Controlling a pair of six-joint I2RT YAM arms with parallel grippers.
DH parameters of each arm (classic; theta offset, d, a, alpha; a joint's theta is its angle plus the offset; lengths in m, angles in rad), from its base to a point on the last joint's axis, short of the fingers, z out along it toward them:
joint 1: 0 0.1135 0.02 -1.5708
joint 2: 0 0 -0.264 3.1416
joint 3: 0.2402 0 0.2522 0
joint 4: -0.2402 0 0.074 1.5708
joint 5: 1.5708 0 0 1.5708
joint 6: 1.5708 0.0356 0 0
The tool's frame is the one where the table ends.
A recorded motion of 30 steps. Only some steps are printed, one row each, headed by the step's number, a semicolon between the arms.
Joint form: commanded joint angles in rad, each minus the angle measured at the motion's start. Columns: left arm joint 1, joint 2, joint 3, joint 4, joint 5, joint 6; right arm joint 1, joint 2, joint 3, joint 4, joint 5, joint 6.
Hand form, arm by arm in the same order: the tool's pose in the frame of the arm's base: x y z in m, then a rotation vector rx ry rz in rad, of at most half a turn. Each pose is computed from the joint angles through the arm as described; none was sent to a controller.
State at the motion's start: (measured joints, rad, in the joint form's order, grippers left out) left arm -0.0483 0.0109 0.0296 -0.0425 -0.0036 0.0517; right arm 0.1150 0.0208 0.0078 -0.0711 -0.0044 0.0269
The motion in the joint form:
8: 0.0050 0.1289 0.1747 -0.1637 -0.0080 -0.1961; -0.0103 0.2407 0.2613 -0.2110 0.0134 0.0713
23: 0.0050 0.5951 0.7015 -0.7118 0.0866 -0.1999; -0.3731 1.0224 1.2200 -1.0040 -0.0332 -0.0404
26: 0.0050 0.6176 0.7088 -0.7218 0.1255 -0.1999; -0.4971 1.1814 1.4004 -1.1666 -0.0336 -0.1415
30: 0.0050 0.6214 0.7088 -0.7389 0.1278 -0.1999; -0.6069 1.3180 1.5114 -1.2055 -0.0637 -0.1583
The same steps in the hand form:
8: 0.1076 -0.0042 0.2105 -0.0952 1.7115 -0.1294; 0.1144 0.0117 0.2139 0.0003 1.8474 0.1334
23: 0.1268 -0.0085 0.2895 -0.0690 2.2035 -0.1983; 0.1800 -0.0461 0.3604 0.2841 2.4453 -0.0721
26: 0.1298 -0.0100 0.2887 -0.0498 2.2297 -0.2405; 0.1941 -0.0765 0.3746 0.3341 2.5855 -0.1290
30: 0.1293 -0.0100 0.2868 -0.0508 2.2506 -0.2426; 0.2123 -0.1110 0.3760 0.4566 2.6280 -0.1113

